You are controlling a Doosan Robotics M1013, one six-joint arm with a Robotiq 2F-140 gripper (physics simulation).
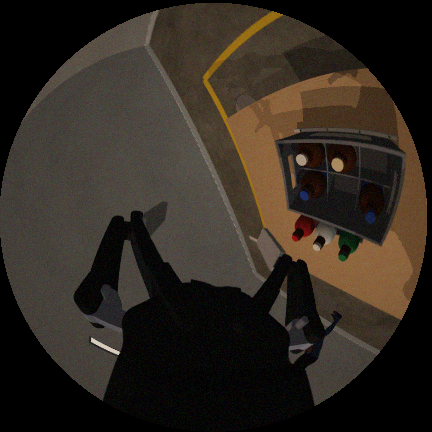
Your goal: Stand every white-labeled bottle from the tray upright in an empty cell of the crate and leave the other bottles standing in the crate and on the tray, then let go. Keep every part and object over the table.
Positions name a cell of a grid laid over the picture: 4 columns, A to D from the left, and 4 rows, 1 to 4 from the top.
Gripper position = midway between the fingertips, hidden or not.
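There's a brown cream-capped bottle (D2) that I can see, and my gripper (B3) is visible too.
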